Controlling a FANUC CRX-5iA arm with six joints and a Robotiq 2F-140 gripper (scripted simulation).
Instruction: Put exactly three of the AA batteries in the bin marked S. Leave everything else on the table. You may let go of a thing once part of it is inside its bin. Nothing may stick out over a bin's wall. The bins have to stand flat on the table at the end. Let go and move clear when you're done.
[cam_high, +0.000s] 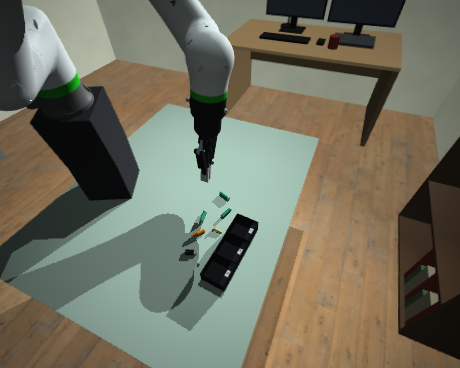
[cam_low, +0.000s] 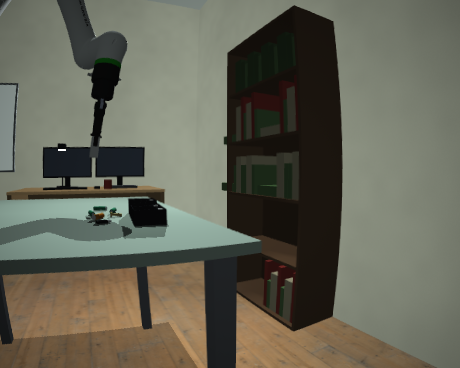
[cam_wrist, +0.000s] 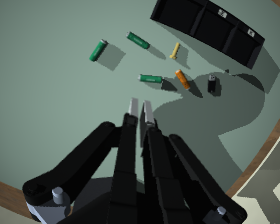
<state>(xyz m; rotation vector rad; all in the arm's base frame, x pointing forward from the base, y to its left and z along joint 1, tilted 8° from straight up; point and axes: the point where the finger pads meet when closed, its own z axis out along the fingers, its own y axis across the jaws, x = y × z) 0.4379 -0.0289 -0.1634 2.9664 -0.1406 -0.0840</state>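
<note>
My hand is 5 cm short of the small yellow piece, 8 cm to the left of it and 21 cm above it. Also, from my hand: orange battery 1 cm behind, 11 cm to the right, 21 cm below; small dark piece 1 cm behind, 18 cm to the right, 21 cm below.
</note>
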